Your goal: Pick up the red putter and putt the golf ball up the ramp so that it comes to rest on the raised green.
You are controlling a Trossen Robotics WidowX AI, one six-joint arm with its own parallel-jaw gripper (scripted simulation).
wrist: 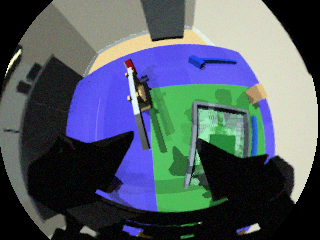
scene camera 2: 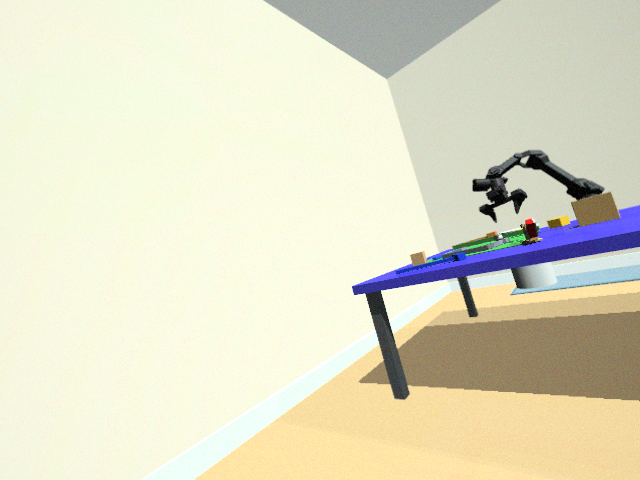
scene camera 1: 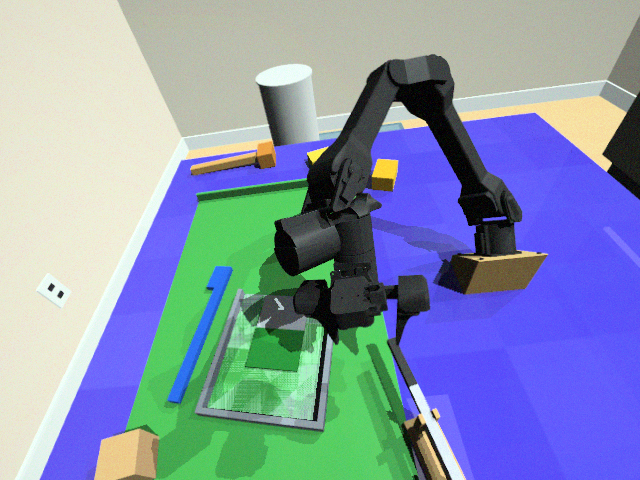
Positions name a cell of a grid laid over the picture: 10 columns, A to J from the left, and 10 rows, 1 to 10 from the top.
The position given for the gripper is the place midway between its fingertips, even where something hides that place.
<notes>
The gripper (scene camera 1: F8) is open and holds nothing. Further things: a blue L-shaped bar (scene camera 1: D6), an orange mallet (scene camera 1: E4), a ramp (scene camera 1: D9) and a dark green rail (scene camera 1: E4).
The gripper is seen too in the wrist view (wrist: F6) and in scene camera 2 (scene camera 2: H5). The ramp also shows in the wrist view (wrist: H6).
</notes>
